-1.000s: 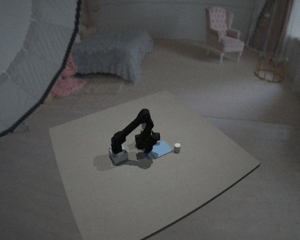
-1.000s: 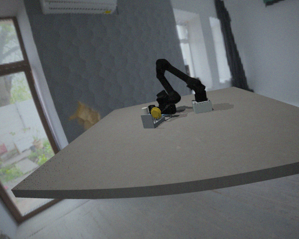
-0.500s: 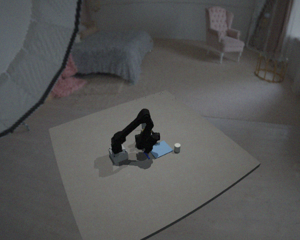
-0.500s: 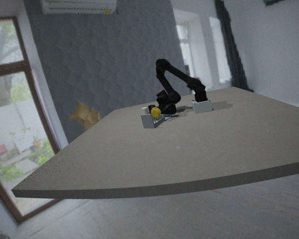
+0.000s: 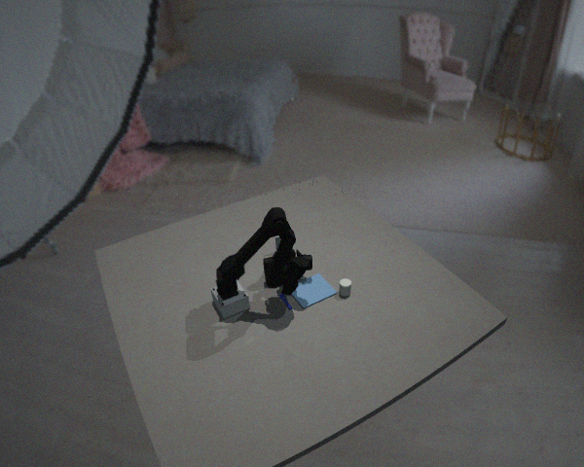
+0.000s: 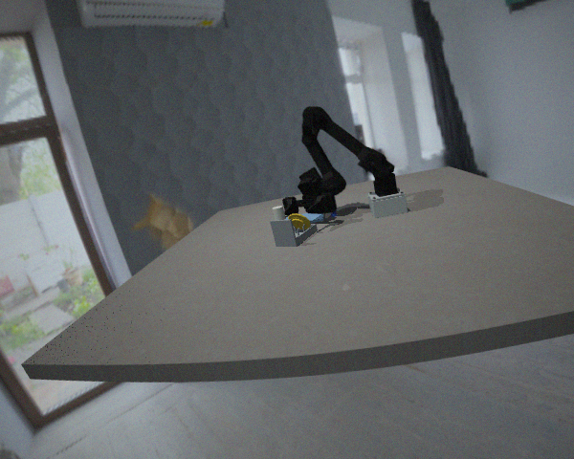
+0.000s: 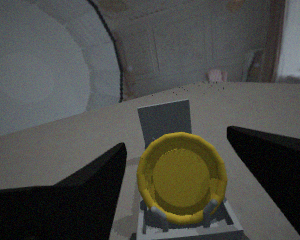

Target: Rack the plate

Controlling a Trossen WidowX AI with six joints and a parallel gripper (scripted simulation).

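The yellow plate lies 3 cm below my gripper tip. Round my gripper tip: blue spoon: 11 cm behind, 17 cm to the right, 7 cm below; white cup: 11 cm ahead, 26 cm to the right, 5 cm below; grey dish rack: 1 cm ahead, 2 cm to the left, 5 cm below.
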